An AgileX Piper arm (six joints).
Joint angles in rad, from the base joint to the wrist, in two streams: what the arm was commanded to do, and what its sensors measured. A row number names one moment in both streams.
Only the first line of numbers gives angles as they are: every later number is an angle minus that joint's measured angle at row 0.
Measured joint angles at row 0:
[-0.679 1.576 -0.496 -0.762 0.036 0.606]
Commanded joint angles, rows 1 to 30:
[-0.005 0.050 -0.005 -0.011 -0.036 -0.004]
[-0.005 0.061 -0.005 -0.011 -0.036 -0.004]
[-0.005 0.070 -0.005 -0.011 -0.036 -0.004]
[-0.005 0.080 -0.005 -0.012 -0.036 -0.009]
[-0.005 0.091 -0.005 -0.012 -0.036 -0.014]
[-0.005 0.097 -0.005 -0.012 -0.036 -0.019]
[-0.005 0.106 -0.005 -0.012 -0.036 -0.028]
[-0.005 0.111 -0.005 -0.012 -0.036 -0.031]
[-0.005 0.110 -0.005 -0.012 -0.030 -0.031]
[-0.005 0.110 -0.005 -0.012 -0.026 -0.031]
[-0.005 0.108 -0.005 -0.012 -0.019 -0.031]
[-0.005 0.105 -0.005 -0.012 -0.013 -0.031]
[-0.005 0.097 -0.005 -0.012 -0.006 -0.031]
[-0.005 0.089 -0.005 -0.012 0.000 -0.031]
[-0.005 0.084 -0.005 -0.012 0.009 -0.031]
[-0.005 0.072 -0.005 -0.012 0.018 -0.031]
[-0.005 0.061 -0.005 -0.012 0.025 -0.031]
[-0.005 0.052 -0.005 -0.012 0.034 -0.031]
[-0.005 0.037 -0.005 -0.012 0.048 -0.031]
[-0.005 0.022 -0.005 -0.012 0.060 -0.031]
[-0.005 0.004 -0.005 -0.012 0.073 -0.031]
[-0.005 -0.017 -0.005 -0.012 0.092 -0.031]
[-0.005 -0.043 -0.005 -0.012 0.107 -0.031]
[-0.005 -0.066 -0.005 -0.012 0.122 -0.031]
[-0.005 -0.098 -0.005 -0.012 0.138 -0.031]
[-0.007 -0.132 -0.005 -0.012 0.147 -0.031]
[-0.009 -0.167 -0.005 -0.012 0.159 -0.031]
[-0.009 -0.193 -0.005 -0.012 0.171 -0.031]
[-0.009 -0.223 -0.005 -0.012 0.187 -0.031]
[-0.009 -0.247 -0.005 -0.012 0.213 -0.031]
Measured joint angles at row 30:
[-0.003 -0.150 -0.004 0.000 0.147 -0.022]
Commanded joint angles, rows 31 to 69:
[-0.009 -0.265 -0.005 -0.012 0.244 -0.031]
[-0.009 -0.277 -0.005 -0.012 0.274 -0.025]
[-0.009 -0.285 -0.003 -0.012 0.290 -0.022]
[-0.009 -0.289 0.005 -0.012 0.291 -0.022]
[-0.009 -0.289 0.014 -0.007 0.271 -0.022]
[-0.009 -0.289 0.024 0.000 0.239 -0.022]
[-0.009 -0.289 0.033 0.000 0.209 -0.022]
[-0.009 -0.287 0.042 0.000 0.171 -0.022]
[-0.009 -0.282 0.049 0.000 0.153 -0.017]
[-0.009 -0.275 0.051 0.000 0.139 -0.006]
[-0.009 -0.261 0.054 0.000 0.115 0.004]
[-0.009 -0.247 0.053 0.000 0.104 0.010]
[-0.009 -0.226 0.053 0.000 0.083 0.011]
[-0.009 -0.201 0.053 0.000 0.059 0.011]
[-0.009 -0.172 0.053 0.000 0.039 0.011]
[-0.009 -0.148 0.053 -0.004 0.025 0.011]
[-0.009 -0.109 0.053 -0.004 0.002 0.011]
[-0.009 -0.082 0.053 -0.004 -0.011 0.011]
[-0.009 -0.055 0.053 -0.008 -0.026 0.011]
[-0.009 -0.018 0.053 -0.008 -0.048 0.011]
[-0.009 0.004 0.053 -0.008 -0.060 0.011]
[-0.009 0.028 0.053 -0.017 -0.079 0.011]
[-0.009 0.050 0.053 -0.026 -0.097 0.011]
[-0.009 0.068 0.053 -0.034 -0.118 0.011]
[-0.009 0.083 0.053 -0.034 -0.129 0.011]
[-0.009 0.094 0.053 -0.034 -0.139 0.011]
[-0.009 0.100 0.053 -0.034 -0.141 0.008]
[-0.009 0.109 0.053 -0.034 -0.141 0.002]
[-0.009 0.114 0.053 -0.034 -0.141 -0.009]
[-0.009 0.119 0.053 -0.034 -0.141 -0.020]
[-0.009 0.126 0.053 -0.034 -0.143 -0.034]
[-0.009 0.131 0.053 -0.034 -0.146 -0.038]
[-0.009 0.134 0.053 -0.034 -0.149 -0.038]
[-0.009 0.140 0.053 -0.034 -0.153 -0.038]
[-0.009 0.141 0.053 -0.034 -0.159 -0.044]
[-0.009 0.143 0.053 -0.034 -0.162 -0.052]
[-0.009 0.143 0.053 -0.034 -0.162 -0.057]
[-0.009 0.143 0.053 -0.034 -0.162 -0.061]
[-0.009 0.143 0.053 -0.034 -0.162 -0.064]
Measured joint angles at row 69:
[-0.007 0.122 0.044 -0.020 -0.184 -0.036]
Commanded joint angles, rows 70 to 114:
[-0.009 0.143 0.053 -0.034 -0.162 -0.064]
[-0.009 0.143 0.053 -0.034 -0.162 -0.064]
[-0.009 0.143 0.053 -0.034 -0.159 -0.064]
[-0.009 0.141 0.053 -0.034 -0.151 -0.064]
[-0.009 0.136 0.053 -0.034 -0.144 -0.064]
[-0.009 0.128 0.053 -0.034 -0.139 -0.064]
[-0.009 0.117 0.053 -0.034 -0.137 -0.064]
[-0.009 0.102 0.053 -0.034 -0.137 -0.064]
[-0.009 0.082 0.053 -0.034 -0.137 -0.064]
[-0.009 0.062 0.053 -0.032 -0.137 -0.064]
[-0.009 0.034 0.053 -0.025 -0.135 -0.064]
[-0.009 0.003 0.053 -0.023 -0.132 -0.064]
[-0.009 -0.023 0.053 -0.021 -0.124 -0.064]
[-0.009 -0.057 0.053 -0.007 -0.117 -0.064]
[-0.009 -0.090 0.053 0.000 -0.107 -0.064]
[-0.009 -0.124 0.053 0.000 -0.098 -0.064]
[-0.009 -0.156 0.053 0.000 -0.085 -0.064]
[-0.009 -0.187 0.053 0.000 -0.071 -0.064]
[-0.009 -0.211 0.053 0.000 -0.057 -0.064]
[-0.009 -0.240 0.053 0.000 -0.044 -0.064]
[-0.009 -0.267 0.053 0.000 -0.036 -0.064]
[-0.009 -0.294 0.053 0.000 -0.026 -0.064]
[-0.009 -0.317 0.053 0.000 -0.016 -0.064]
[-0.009 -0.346 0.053 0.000 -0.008 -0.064]
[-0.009 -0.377 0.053 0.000 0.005 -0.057]
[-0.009 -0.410 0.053 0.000 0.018 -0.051]
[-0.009 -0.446 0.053 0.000 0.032 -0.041]
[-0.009 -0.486 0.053 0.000 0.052 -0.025]
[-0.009 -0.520 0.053 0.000 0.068 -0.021]
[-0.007 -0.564 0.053 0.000 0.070 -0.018]
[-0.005 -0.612 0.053 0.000 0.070 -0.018]
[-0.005 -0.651 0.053 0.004 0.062 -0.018]
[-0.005 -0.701 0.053 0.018 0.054 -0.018]
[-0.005 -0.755 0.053 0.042 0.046 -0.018]
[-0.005 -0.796 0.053 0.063 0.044 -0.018]
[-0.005 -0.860 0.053 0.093 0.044 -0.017]
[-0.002 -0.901 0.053 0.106 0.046 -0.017]
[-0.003 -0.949 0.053 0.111 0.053 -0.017]
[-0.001 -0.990 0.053 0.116 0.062 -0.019]
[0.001 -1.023 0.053 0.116 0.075 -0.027]
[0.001 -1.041 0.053 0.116 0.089 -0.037]
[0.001 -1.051 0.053 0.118 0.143 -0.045]
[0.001 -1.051 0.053 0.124 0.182 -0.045]
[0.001 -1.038 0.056 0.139 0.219 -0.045]
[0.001 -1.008 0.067 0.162 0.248 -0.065]
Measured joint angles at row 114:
[-0.002 -1.038 0.050 0.108 0.106 -0.030]
